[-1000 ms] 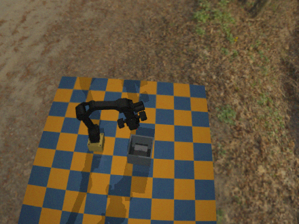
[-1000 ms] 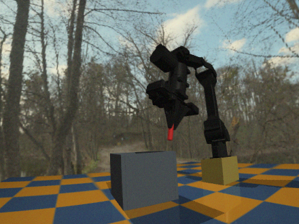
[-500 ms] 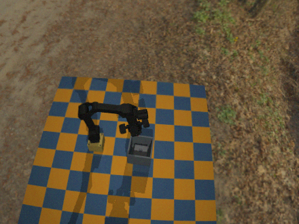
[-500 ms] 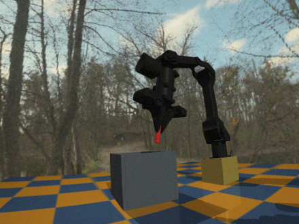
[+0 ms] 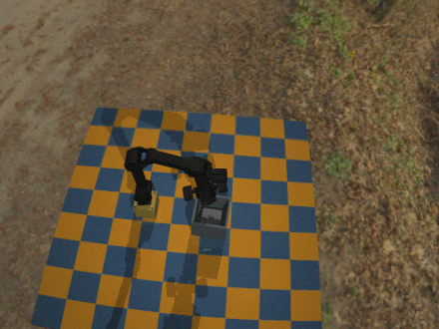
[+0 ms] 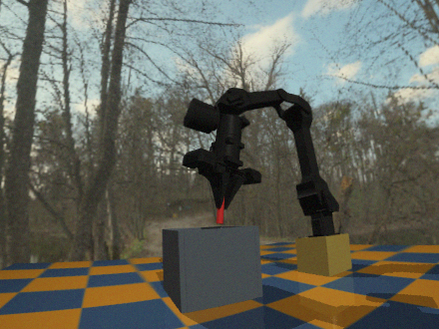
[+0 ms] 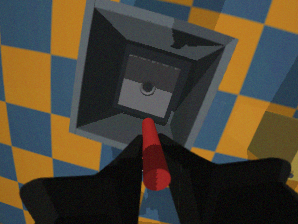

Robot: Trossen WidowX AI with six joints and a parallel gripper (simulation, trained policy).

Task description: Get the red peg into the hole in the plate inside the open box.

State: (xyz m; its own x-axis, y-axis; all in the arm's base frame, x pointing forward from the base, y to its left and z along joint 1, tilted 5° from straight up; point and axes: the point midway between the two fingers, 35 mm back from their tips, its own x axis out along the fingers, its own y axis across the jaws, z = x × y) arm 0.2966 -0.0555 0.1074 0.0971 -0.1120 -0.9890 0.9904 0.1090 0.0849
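My gripper tip is 130 mm above the plate, 40 mm to the left of it and 20 mm short of it. From my gripper tip the other things lie so: red peg: 10 mm above.
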